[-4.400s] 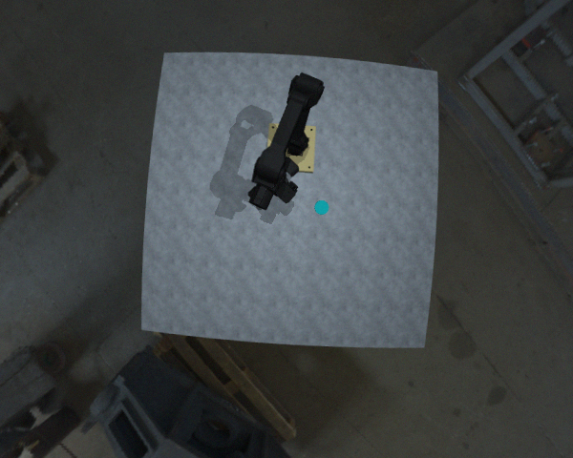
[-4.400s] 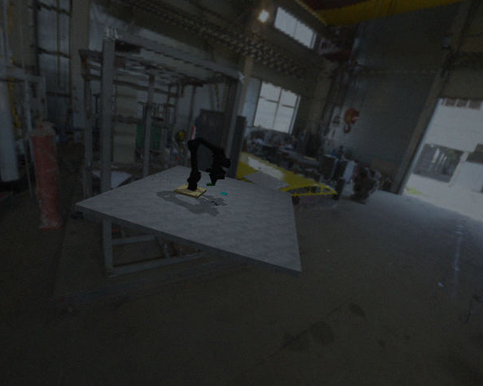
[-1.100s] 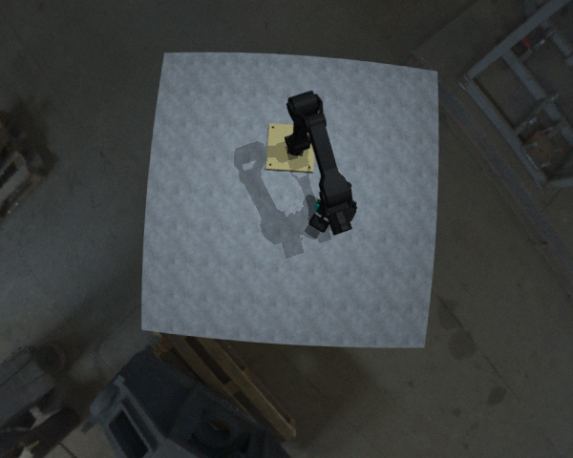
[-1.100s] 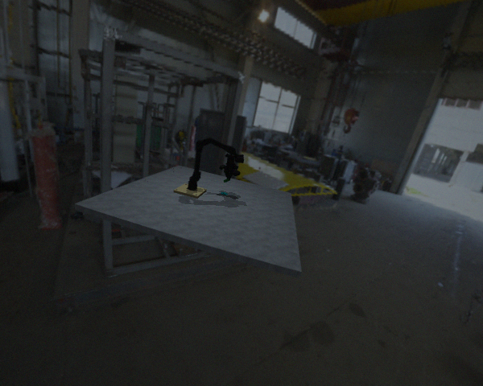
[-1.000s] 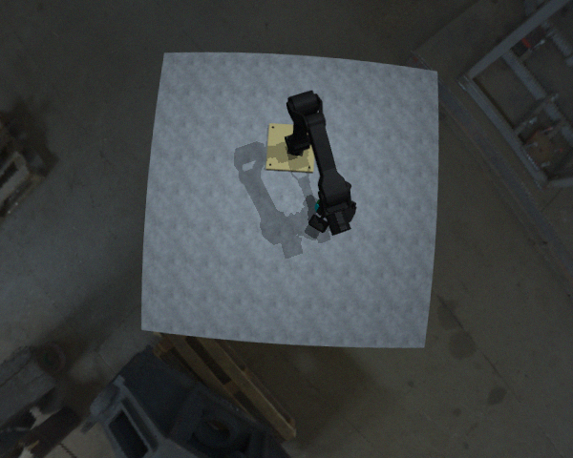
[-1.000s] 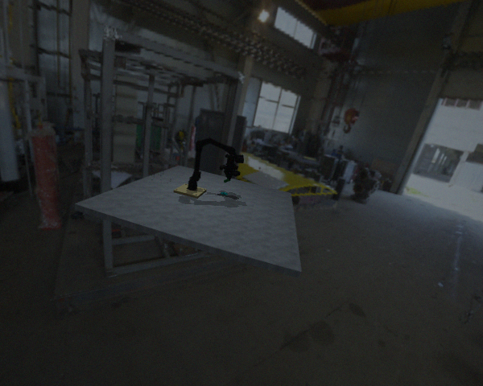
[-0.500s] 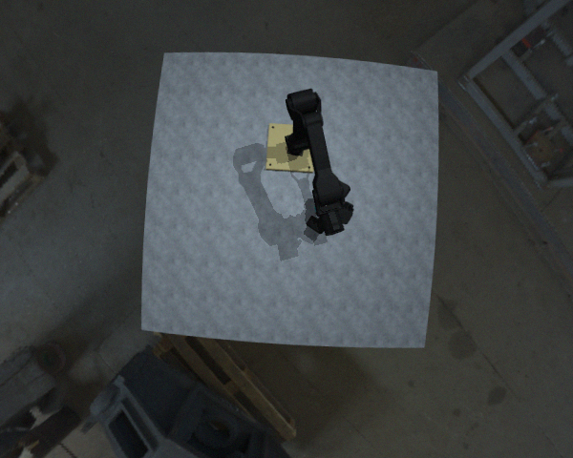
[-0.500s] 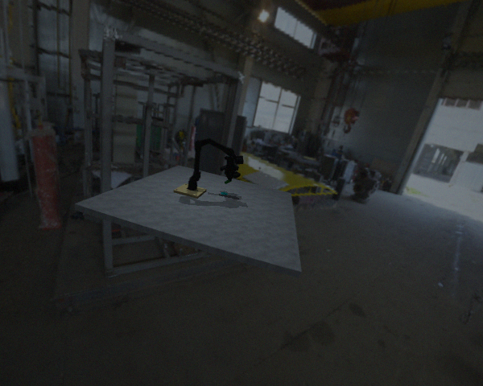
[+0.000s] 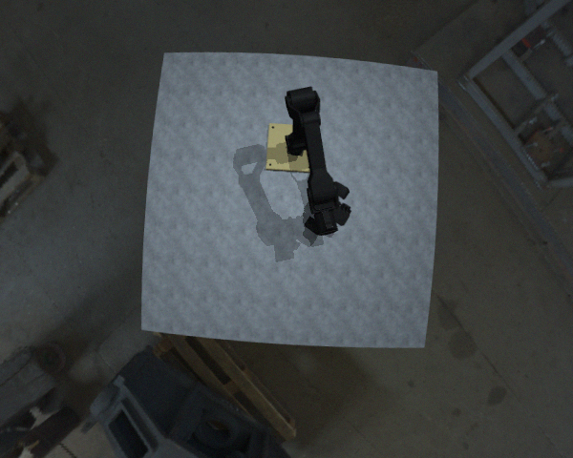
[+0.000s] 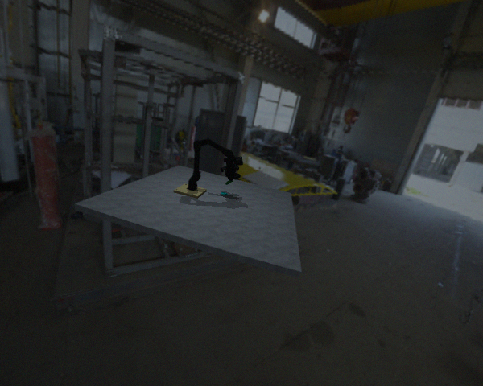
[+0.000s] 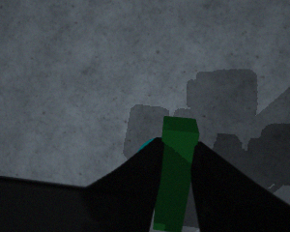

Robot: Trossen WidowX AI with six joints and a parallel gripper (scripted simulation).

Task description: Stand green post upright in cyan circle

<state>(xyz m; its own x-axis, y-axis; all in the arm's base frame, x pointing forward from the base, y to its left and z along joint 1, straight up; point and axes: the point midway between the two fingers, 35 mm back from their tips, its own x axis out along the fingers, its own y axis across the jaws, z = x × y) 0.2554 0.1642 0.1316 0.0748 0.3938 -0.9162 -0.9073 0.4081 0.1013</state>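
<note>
My gripper tip is 30 mm past the cyan circle, 20 mm to the left of it and 120 mm above it. The rest, counted from my gripper tip: green post: 10 mm behind, 20 mm to the right, 10 mm below.
</note>
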